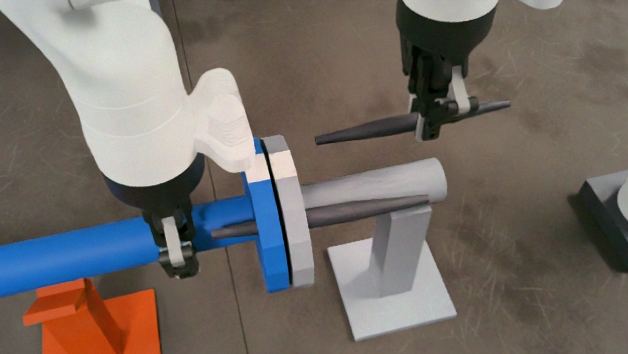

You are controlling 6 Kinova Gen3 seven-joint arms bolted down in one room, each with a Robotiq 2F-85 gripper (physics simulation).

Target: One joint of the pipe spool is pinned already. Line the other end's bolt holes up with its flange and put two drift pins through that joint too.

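Observation:
The blue spool pipe [75, 249] ends in a blue flange [272, 240], facing a grey flange [296, 225] on a grey pipe stub [370, 185] across a thin dark gap. White marks on both rims sit nearly side by side. One dark drift pin [345, 213] passes through both flanges. One arm's gripper [175, 257] is at the blue pipe, one finger in front; its other finger is hidden. Another gripper [428, 125] is shut on a second drift pin [375, 129], held above and behind the stub. Neither arm's number can be read. Arm3's own gripper does not show.
An orange stand [132, 315] is under the blue pipe at lower left. A grey stand [402, 255] with a square base plate is under the stub. A dark-sided arm base [602, 220] is at the right edge. The left arm's white links cover the upper left.

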